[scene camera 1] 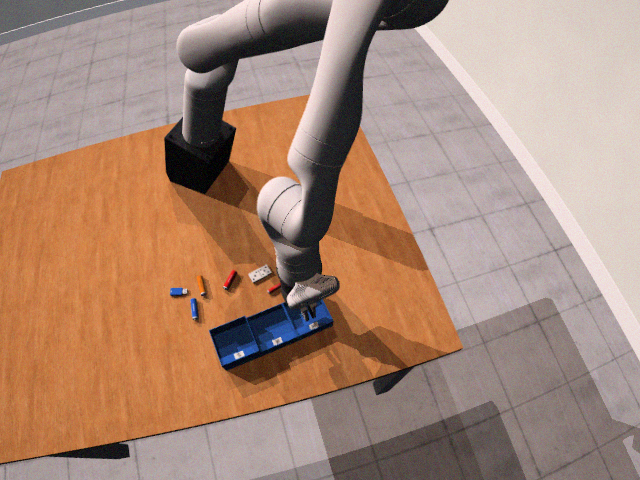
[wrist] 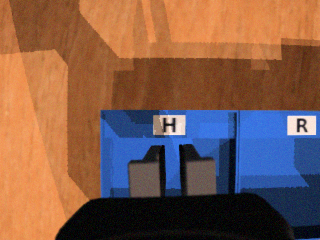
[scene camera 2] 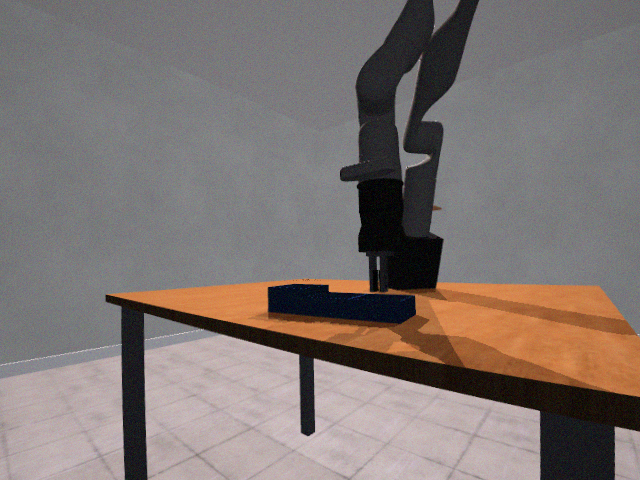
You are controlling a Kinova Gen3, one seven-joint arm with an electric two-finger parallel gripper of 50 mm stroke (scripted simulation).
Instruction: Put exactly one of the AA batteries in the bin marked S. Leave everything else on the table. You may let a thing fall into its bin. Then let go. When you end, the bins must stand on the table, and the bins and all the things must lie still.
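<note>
Gripper, mine [scene camera 2: 378, 291] [wrist: 172, 163]. Bin row [scene camera 1: 272, 325] [wrist: 272, 166] [scene camera 2: 299, 299].
</note>
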